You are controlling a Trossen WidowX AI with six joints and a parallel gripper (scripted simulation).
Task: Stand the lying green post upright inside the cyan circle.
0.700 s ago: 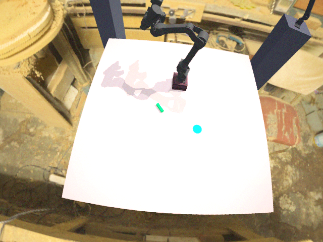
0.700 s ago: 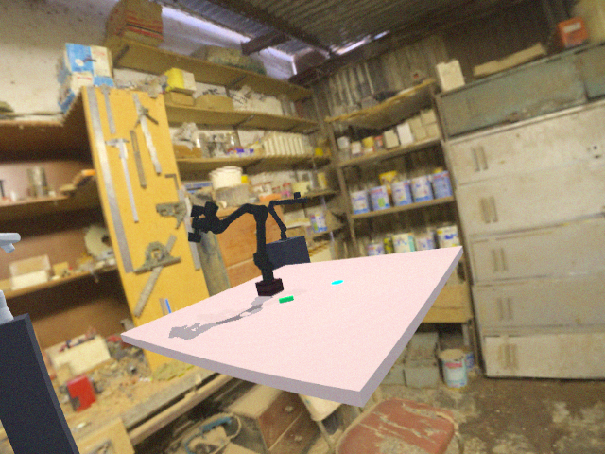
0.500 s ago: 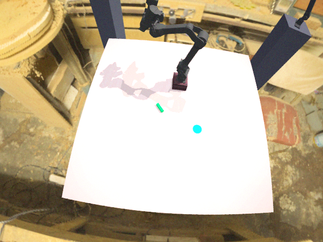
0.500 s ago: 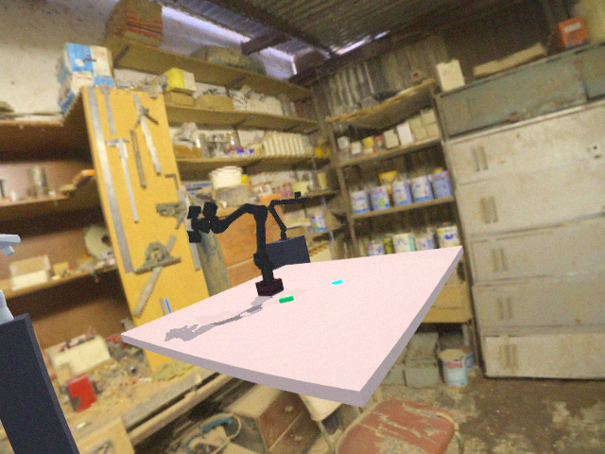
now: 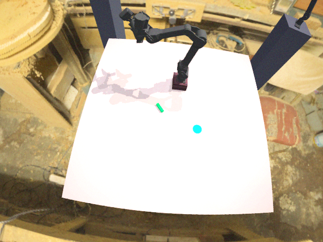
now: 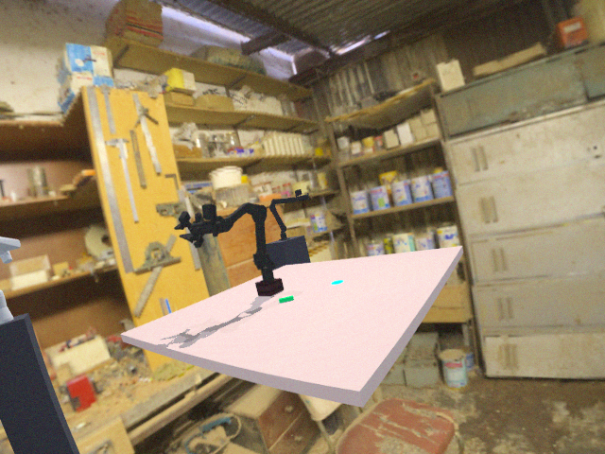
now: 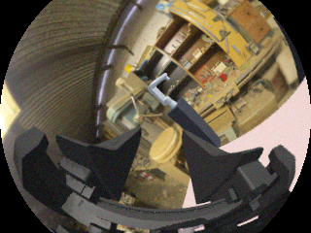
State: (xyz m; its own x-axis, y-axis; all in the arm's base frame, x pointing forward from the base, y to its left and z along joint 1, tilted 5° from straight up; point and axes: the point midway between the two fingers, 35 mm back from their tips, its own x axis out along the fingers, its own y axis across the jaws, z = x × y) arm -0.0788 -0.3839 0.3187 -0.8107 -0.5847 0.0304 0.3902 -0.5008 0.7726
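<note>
My gripper tip is 41 cm above the green post, 34 cm short of it and 29 cm to the right of it. The rest, counted from my gripper tip: cyan circle: 56 cm to the left, 42 cm below, 41 cm ahead.
</note>
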